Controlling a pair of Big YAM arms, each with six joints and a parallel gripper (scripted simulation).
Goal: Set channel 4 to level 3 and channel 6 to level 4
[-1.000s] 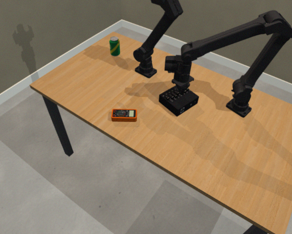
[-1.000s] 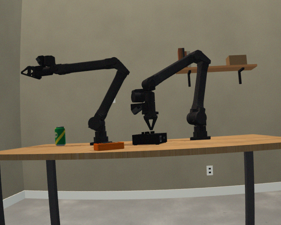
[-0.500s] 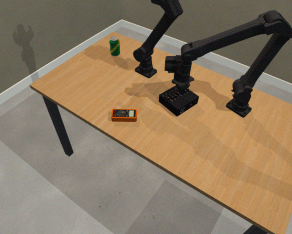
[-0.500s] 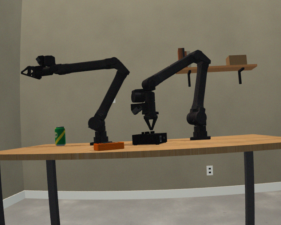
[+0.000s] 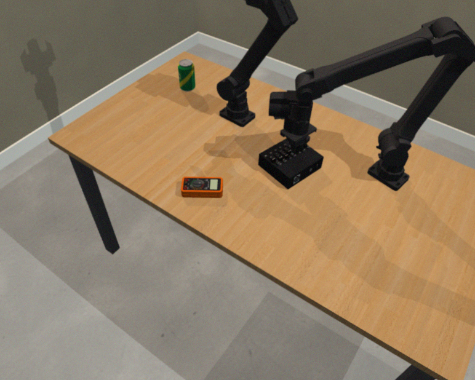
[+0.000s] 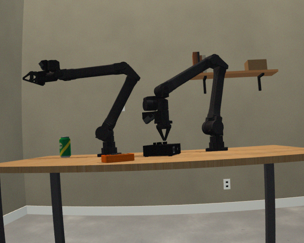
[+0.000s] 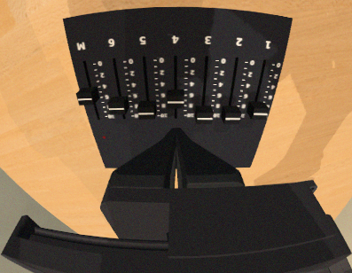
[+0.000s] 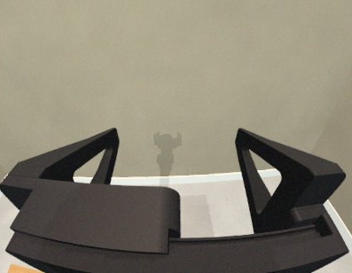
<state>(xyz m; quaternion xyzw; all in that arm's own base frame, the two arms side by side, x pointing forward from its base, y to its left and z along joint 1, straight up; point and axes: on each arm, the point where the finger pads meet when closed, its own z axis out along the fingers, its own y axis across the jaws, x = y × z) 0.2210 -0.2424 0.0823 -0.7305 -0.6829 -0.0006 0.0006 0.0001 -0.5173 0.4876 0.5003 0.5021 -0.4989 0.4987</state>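
My left hand is 10 mm past the channel 4 fader cap, 20 mm to the left of it and 20 mm above it. From my left hand the other things lie so: M fader cap 50 mm ahead, 50 mm to the right, 20 mm below; then channel 5 fader cap 20 mm ahead, 20 mm to the right, 20 mm below; then channel 6 fader cap 40 mm ahead, 30 mm to the right, 20 mm below.
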